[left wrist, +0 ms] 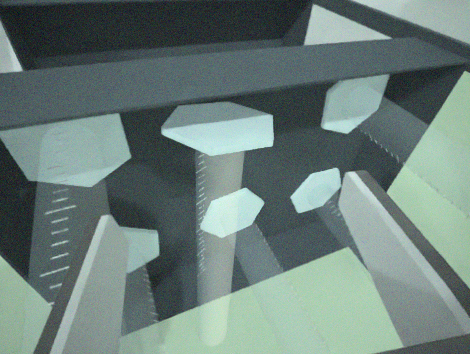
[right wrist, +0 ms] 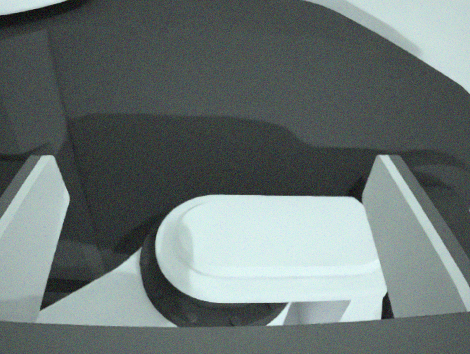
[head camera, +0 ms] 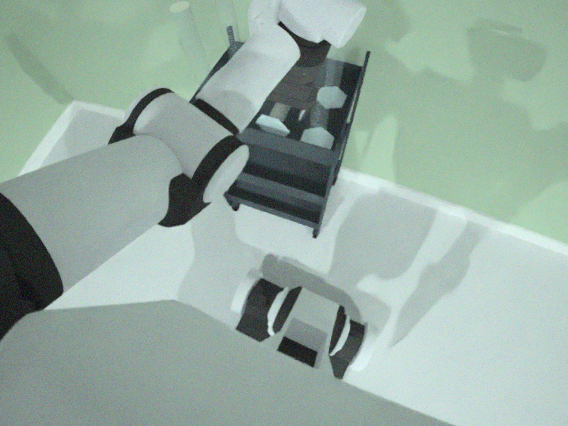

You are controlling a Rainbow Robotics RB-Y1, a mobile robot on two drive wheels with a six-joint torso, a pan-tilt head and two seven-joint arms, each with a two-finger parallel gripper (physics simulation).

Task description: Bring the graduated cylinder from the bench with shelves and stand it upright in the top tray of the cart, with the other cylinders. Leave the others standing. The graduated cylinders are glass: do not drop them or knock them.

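The dark cart stands at the upper middle of the head view. In its top tray, several glass graduated cylinders show by their pale hexagonal bases. Most look upright. One cylinder has its base turned nearly edge-on and its tube narrowing downward in the left wrist view; it appears tilted. My left gripper is open over the tray. That tube shows between its fingers, not gripped. The arm hides part of the tray in the head view. My right gripper is open and empty. The shelved bench is not identifiable.
A robot housing shows between the right fingers in the right wrist view. A pale translucent tube and a dark-marked piece show beyond the cart at the upper left. The cart's tall side edge rises at the tray's right.
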